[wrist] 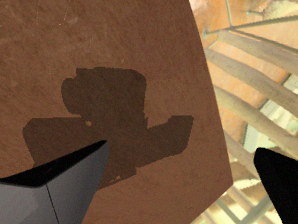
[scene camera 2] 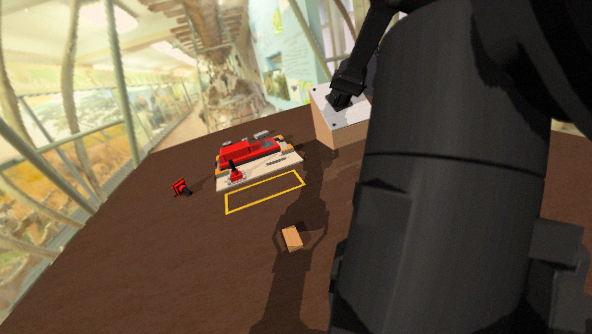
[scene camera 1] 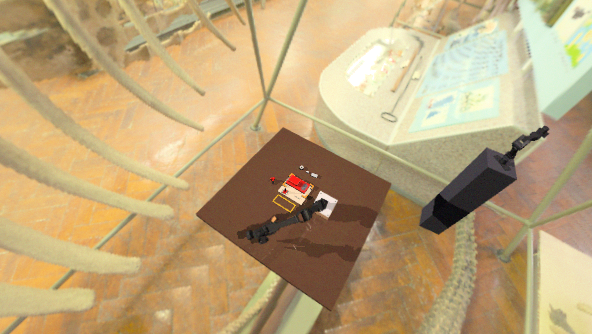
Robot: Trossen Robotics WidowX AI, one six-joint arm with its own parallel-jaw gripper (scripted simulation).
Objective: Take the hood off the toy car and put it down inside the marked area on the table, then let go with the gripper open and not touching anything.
Scene:
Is the gripper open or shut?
Open.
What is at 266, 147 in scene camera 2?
A red toy car.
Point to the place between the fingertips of the gripper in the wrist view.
182, 151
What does the gripper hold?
Nothing.

